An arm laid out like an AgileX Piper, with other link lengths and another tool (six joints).
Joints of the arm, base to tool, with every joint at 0 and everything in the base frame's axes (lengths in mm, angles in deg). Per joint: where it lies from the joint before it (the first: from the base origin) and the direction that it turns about. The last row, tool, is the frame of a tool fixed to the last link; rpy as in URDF.
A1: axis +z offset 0 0 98.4
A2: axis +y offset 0 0 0
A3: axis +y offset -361.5 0 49.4
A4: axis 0.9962 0 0.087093 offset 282.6 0 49.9
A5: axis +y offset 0 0 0
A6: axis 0.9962 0 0.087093 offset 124.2 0 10.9
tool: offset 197.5 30 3.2 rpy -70.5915 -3.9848 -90.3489
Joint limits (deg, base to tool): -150..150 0..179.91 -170..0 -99.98..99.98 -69.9..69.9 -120..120
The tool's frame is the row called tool.
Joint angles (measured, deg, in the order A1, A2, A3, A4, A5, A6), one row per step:
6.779 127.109 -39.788 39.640 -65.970 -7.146
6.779 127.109 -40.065 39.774 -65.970 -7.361
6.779 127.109 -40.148 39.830 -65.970 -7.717
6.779 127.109 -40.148 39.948 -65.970 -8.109
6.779 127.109 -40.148 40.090 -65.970 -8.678
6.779 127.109 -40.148 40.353 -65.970 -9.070
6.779 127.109 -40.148 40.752 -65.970 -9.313
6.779 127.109 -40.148 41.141 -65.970 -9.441
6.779 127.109 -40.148 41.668 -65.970 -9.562
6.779 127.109 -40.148 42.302 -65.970 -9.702
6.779 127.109 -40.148 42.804 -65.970 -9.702
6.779 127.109 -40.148 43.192 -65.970 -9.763
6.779 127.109 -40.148 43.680 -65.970 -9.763
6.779 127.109 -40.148 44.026 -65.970 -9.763
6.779 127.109 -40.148 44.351 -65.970 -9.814
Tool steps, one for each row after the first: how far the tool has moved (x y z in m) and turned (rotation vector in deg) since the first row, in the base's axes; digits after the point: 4 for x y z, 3 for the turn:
0.0015 -0.0004 0.0014 -0.124 -0.167 -0.067
0.0019 -0.0006 0.0017 -0.397 -0.074 -0.013
0.0015 -0.0012 0.0014 -0.700 0.121 -0.009
0.0010 -0.0019 0.0011 -1.143 0.405 0.025
0.0003 -0.0032 0.0008 -1.425 0.606 -0.114
-0.0007 -0.0050 0.0005 -1.564 0.738 -0.434
-0.0017 -0.0067 0.0003 -1.611 0.814 -0.779
-0.0030 -0.0090 0.0000 -1.632 0.891 -1.263
-0.0046 -0.0118 -0.0003 -1.652 0.983 -1.846
-0.0059 -0.0140 -0.0005 -1.578 0.999 -2.343
-0.0069 -0.0156 -0.0007 -1.570 1.043 -2.707
-0.0081 -0.0177 -0.0009 -1.498 1.060 -3.190
-0.0090 -0.0192 -0.0011 -1.447 1.071 -3.532
-0.0099 -0.0206 -0.0012 -1.440 1.109 -3.837

